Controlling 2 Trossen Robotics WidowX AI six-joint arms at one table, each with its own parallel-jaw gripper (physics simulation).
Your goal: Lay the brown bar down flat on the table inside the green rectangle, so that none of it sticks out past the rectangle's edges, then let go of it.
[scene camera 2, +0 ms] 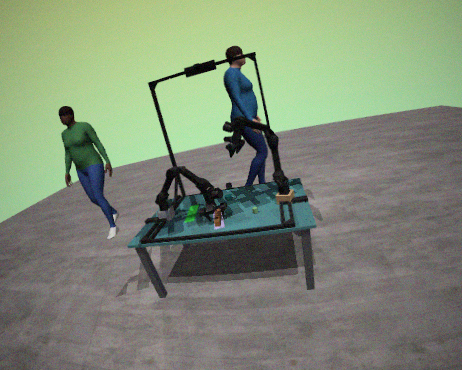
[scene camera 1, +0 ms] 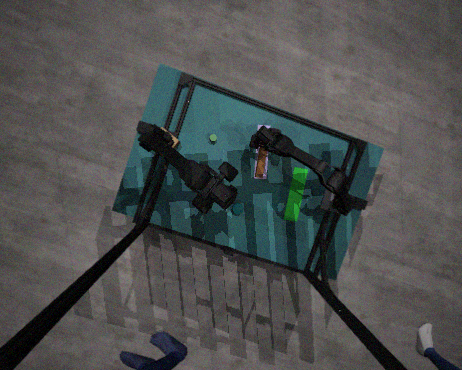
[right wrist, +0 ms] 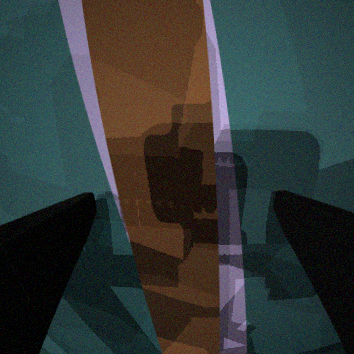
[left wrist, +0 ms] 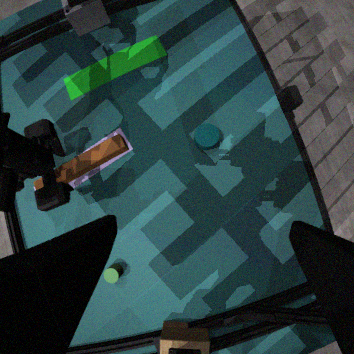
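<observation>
The brown bar lies over a thin lilac rectangle, whose edges show along it. The green rectangle lies apart from the bar, to its right in scene camera 1, with no bar on it. My right gripper is open over the bar, one finger towards each long side, and hides part of it in scene camera 1. My left gripper is open and empty, high above the table.
A small light green cylinder stands left of the bar in scene camera 1. A teal disc lies near the table's lower edge there. Black frame bars border the work area. Shadows cross the table.
</observation>
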